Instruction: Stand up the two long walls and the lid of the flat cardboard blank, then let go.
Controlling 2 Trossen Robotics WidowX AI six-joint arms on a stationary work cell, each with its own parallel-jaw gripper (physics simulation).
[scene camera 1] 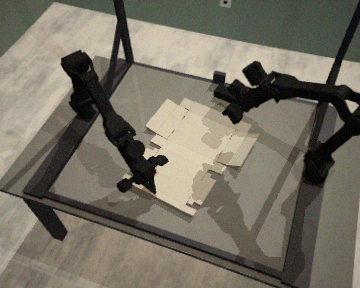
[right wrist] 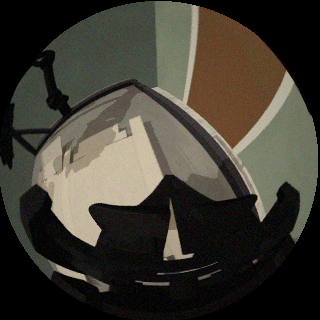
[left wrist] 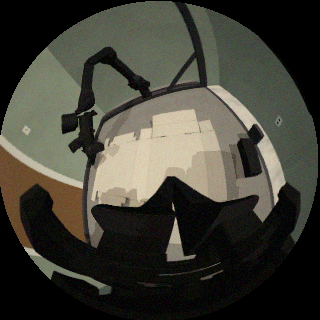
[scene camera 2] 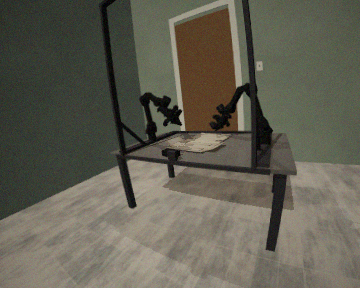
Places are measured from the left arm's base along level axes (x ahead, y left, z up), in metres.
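Pixels of known places: left gripper, between the fingertips: (scene camera 1: 222, 113) (left wrist: 170, 179) (scene camera 2: 181, 125); right gripper, between the fingertips: (scene camera 1: 155, 193) (right wrist: 168, 178) (left wrist: 92, 164) (scene camera 2: 215, 130); left arm's base, origin of its link: (scene camera 1: 314, 177) (right wrist: 67, 112) (scene camera 2: 152, 139); right arm's base, origin of its link: (scene camera 1: 86, 114) (left wrist: 146, 95) (scene camera 2: 265, 143).
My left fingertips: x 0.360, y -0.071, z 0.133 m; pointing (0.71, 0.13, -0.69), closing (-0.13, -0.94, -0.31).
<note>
Ahead of a thing's pixels: the offset from my left fingertips to its top centre. "spot": to the spot under its first point.
The pale cardboard blank (scene camera 1: 175, 157) (scene camera 2: 202, 142) (left wrist: 155, 162) (right wrist: 110, 180) lies spread on the table, mostly flat. The narrow long flap @[spot: 0.338 m left, 0.056 m ahead, 0.134 m down] (scene camera 1: 176, 206) (right wrist: 141, 142) at one end has a dark shadow strip beside it; whether it is slightly raised is hard to tell. The flaps at the right in scene camera 1 look slightly uneven. My left gripper (scene camera 1: 231, 111) (scene camera 2: 179, 123) (left wrist: 170, 179) is shut and empty above the far part of the blank. My right gripper (scene camera 1: 154, 190) (scene camera 2: 214, 127) (right wrist: 168, 178) is shut and empty above the near left edge, hiding part of it.
A small black box @[0.297 m right, 0.098 m ahead, 0.095 m down] (scene camera 1: 219, 77) (scene camera 2: 171, 153) (left wrist: 249, 157) stands at the table edge near my left gripper. The dark table frame (scene camera 1: 165, 236) surrounds the table top, with uprights (scene camera 1: 121, 30) (scene camera 2: 251, 100) rising from it. Arm shadows cross the blank.
</note>
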